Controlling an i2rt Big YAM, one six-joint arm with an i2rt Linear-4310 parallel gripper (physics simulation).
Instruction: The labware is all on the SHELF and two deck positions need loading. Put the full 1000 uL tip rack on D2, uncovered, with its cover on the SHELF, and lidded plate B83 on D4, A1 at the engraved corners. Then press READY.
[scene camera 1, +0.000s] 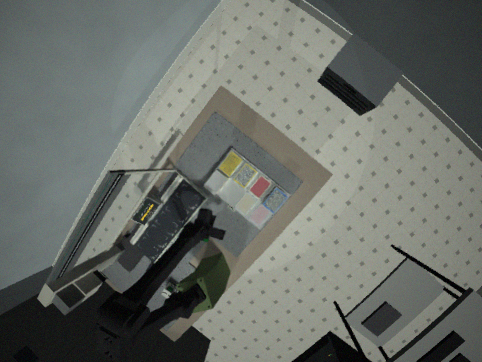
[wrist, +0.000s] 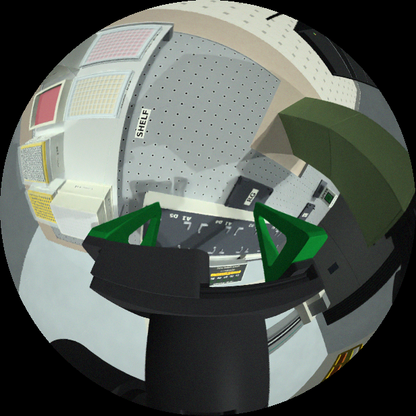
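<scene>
The SHELF stands left in the wrist view. It holds a yellow rack, a grey-dotted rack with yellow rim, a red-topped item, a blue-rimmed rack, a cream plate, a pink plate and a whitish box. Labels for B83 are not readable. The dark deck shows engraved corners by D5 and D4; the fingers partly hide it. My gripper is open and empty, above the bench beside the deck.
A block marked RG sits beside the deck. A small device with a green face is at the right. A display stands behind the deck. A large olive-green body rises on the right in the wrist view.
</scene>
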